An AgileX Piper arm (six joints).
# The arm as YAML. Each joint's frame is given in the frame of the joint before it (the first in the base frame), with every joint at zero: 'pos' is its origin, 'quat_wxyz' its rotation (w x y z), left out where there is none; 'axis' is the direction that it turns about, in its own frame. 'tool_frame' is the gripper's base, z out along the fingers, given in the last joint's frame.
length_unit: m
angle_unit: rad
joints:
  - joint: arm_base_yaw
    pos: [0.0, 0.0, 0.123]
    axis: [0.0, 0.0, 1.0]
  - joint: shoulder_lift
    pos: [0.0, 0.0, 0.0]
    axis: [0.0, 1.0, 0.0]
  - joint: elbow
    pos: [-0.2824, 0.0, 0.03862]
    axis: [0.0, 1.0, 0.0]
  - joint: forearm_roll
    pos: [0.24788, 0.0, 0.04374]
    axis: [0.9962, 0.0, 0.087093]
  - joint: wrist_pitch
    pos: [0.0, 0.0, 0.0]
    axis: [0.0, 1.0, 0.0]
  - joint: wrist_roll
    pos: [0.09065, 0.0, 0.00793]
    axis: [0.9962, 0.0, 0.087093]
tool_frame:
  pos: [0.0, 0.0, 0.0]
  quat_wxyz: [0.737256, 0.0, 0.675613, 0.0]
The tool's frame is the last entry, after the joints.
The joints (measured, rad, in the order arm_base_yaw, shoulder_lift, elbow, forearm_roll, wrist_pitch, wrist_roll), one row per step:
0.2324, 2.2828, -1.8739, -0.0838, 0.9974, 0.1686
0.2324, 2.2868, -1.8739, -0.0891, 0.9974, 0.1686
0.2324, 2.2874, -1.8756, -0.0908, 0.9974, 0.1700
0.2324, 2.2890, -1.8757, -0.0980, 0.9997, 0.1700
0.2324, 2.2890, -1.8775, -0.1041, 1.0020, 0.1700
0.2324, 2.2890, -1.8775, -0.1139, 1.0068, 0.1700
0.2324, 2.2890, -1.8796, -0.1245, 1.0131, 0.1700
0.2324, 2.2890, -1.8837, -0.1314, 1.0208, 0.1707
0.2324, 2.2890, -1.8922, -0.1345, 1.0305, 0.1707
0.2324, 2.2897, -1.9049, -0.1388, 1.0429, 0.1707
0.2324, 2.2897, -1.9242, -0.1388, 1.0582, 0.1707
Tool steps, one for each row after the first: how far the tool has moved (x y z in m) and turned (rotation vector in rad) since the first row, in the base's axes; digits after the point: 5 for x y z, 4 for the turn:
0.00026, -0.00035, -0.00189, -0.0058, 0.0027, 0.0017
0.00057, -0.00041, -0.00172, -0.0068, 0.0013, 0.0009
0.00059, -0.00098, -0.00246, -0.0143, 0.0034, 0.0030
0.00077, -0.00143, -0.00199, -0.0202, 0.0025, 0.0047
0.00057, -0.00227, -0.00201, -0.0305, 0.0050, 0.0073
0.00055, -0.00315, -0.00149, -0.0414, 0.0066, 0.0100
0.00062, -0.00372, -0.00050, -0.0487, 0.0085, 0.0106
0.00106, -0.00393, 0.00160, -0.0522, 0.0088, 0.0103
0.00189, -0.00415, 0.00444, -0.0568, 0.0081, 0.0099
0.00318, -0.00395, 0.00930, -0.0564, 0.0040, 0.0078

